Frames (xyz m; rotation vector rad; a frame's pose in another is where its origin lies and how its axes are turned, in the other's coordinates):
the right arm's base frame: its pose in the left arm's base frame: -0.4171 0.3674 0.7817 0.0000 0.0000 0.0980
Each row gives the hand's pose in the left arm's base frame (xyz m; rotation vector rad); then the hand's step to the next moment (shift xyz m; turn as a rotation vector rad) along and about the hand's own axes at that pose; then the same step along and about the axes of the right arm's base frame.
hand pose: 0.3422 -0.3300 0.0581 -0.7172 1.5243 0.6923
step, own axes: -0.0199 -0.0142 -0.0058 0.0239 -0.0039 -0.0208
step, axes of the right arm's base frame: 0.0073 -0.0133 0.0200 -0.0131 -0.0185 -0.0225
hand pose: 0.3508 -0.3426 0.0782 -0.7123 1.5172 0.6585
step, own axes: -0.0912 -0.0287 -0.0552 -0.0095 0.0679 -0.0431
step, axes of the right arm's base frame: -0.0157 -0.0545 0.0947 -0.0778 0.0190 0.0118
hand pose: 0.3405 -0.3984 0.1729 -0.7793 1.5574 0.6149
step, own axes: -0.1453 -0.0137 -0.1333 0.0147 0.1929 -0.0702
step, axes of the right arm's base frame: -0.0756 -0.0842 0.1621 -0.1868 0.0851 -0.0147
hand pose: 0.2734 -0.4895 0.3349 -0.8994 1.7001 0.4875
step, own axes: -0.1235 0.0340 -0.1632 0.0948 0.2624 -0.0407
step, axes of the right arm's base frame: -0.1195 -0.0436 0.1639 -0.2268 0.1282 -0.1078
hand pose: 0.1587 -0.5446 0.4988 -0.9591 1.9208 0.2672
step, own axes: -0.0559 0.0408 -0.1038 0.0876 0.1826 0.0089
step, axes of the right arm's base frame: -0.0823 0.0081 0.0934 -0.1383 0.0963 -0.1127
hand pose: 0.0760 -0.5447 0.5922 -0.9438 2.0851 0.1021
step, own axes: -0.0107 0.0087 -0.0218 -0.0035 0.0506 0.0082
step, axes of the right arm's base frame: -0.0154 0.0058 0.0198 -0.0223 0.0437 -0.0151
